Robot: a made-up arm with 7 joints. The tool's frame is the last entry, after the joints. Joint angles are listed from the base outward. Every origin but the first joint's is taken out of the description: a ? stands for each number. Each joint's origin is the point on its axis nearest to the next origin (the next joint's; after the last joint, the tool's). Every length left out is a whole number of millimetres.
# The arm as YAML. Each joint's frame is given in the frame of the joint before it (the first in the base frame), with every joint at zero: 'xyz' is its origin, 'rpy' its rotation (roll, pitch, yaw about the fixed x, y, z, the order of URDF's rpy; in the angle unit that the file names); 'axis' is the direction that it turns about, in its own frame. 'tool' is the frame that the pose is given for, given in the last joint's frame.
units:
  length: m
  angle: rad
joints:
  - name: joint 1
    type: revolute
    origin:
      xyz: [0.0, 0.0, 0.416]
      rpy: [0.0, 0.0, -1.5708]
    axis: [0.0, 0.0, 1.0]
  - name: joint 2
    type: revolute
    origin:
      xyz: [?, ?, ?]
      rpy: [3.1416, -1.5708, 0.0]
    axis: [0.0, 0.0, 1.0]
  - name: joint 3
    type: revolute
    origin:
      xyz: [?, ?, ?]
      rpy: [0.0, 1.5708, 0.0]
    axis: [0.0, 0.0, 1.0]
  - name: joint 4
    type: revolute
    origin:
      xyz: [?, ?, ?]
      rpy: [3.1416, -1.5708, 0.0]
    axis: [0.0, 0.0, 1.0]
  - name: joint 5
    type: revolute
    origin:
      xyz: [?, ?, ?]
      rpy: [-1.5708, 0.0, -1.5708]
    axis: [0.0, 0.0, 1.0]
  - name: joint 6
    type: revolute
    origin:
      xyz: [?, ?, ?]
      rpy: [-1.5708, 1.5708, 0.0]
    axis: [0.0, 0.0, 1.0]
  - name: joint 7
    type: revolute
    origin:
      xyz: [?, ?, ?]
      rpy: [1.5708, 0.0, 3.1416]
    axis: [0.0, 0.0, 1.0]
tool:
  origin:
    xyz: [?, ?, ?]
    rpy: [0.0, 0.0, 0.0]
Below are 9 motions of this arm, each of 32 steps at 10 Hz.
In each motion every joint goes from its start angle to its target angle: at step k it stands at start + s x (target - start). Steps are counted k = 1, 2, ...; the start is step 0. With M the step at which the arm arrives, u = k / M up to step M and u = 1 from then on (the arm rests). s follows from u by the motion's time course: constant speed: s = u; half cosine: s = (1 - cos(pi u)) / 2; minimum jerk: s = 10 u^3 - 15 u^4 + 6 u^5.
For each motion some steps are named. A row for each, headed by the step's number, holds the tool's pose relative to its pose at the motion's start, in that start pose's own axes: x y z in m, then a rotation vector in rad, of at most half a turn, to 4 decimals.
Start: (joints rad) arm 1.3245 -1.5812 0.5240 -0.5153 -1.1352 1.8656 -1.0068
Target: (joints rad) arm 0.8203 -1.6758 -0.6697 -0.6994 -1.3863 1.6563 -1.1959
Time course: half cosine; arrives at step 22
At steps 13, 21, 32:
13: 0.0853 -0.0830 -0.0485 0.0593 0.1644 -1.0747
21: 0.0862 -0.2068 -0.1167 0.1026 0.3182 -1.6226
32: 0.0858 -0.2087 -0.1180 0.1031 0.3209 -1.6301

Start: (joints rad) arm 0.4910 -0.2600 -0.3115 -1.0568 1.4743 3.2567 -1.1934
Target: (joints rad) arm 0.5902 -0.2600 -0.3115 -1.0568 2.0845 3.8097 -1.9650
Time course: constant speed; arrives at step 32
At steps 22, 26, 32:
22: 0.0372 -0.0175 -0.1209 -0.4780 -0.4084 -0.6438
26: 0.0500 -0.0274 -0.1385 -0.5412 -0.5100 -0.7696
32: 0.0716 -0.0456 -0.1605 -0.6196 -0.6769 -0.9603

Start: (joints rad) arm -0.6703 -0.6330 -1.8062 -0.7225 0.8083 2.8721 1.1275
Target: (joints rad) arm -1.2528 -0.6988 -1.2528 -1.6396 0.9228 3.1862 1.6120
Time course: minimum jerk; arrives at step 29
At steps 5, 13, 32:
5: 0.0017 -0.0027 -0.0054 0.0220 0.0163 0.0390
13: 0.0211 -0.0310 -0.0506 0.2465 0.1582 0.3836
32: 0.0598 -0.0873 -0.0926 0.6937 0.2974 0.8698

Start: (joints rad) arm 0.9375 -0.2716 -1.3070 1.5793 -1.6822 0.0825 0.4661
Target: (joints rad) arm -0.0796 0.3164 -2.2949 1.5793 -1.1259 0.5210 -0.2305
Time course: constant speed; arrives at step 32
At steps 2, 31, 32:
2: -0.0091 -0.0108 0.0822 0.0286 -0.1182 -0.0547
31: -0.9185 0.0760 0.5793 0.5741 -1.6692 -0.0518
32: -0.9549 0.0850 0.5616 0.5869 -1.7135 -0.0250

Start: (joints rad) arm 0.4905 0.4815 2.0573 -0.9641 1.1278 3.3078 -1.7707
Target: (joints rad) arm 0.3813 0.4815 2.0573 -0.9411 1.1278 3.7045 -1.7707
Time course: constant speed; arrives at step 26
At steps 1, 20, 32:
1: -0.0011 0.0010 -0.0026 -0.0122 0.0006 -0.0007
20: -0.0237 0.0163 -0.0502 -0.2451 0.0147 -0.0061
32: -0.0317 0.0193 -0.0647 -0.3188 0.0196 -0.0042

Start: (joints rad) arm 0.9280 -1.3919 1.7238 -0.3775 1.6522 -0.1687 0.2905
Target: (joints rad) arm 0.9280 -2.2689 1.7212 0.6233 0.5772 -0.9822 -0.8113
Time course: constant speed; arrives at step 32
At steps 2, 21, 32:
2: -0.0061 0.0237 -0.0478 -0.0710 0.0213 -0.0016
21: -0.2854 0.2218 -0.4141 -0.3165 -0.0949 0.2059
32: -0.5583 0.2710 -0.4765 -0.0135 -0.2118 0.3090

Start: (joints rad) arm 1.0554 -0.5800 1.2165 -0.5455 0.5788 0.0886 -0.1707
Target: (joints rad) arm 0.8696 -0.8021 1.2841 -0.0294 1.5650 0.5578 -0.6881
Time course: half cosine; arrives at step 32
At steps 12, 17, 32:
12: -0.0368 0.0722 0.0269 0.1962 0.1208 0.0216
17: -0.0775 0.1268 0.0398 0.3065 0.2623 0.0813
32: -0.1782 0.2116 0.0500 0.3827 0.6012 0.2752

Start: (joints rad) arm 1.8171 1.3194 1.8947 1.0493 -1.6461 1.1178 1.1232
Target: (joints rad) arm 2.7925 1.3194 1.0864 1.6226 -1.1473 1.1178 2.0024
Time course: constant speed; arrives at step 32
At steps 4, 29, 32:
4: 0.0135 0.0348 -0.0373 -0.0592 0.0138 0.1284
29: -0.0290 0.3626 -0.2979 -0.4283 0.2122 1.2854
32: -0.0564 0.4074 -0.3324 -0.4569 0.2470 1.4635

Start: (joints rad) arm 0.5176 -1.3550 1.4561 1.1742 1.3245 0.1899 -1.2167
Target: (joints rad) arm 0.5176 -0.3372 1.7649 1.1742 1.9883 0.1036 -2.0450
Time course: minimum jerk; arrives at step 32
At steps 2, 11, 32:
2: 0.0003 -0.0005 0.0015 0.0014 -0.0007 -0.0025
11: 0.0105 -0.0561 0.1551 0.1542 -0.0686 -0.2359
32: -0.2824 -0.2667 0.5705 0.7438 -0.1652 -0.7242

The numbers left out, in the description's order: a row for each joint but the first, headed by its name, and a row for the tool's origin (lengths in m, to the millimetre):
joint 2: 0.084 0.0 0.0
joint 3: 0.423 0.0 0.0
joint 4: 0.04 -0.015 0.0
joint 5: 0.266 -0.014 0.0
joint 6: 0.0 0.132 0.0
joint 7: -0.168 0.023 0.0
tool: 0.0 0.0 0.0

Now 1 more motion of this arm.
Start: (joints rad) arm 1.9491 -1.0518 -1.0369 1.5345 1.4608 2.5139 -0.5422
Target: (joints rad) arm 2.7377 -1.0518 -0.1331 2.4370 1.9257 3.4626 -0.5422
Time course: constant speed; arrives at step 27
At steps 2, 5, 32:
2: -0.0029 -0.0049 -0.0427 0.0018 -0.0311 -0.0083
5: -0.0008 -0.0060 -0.1069 0.0117 -0.0673 -0.0395
32: 0.1403 0.1838 -0.4312 0.4233 0.3457 -0.5178

